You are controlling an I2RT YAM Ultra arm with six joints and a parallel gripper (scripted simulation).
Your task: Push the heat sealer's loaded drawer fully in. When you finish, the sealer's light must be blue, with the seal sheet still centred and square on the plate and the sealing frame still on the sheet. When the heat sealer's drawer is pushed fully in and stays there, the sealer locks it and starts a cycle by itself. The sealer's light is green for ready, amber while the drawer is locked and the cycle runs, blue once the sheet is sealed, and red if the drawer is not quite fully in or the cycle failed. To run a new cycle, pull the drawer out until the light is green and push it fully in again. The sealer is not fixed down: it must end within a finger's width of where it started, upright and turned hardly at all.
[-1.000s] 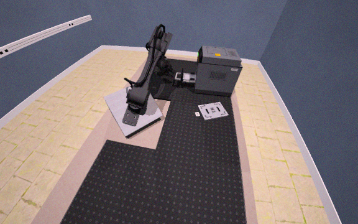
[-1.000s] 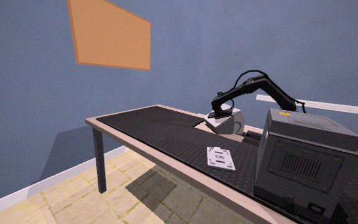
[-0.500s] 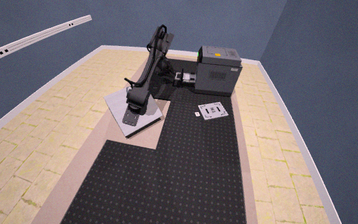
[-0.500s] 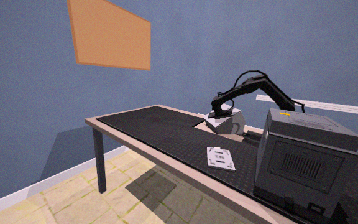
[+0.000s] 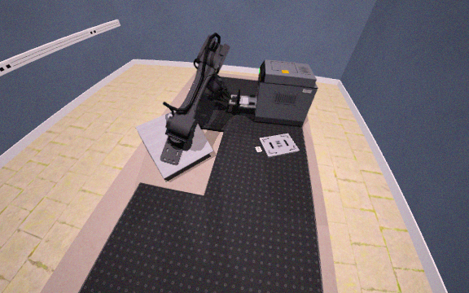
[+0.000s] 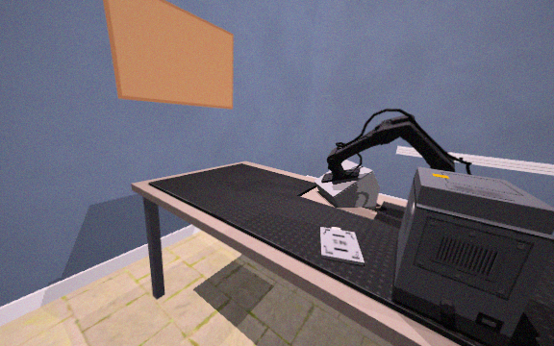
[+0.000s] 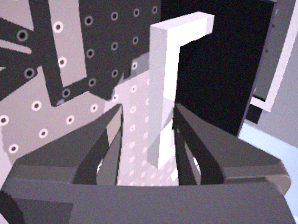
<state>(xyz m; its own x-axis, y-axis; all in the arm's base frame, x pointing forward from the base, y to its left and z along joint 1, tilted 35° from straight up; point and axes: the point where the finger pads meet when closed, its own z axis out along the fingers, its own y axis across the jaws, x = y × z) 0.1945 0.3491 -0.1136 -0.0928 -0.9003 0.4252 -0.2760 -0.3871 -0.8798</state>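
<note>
Now: hand 12 cm short of the sealer drawer, 1 cm to the left of it and 1 cm above it. Round my hand: white tag (16 cm ahead, 30 cm to the right, 8 cm below).
</note>
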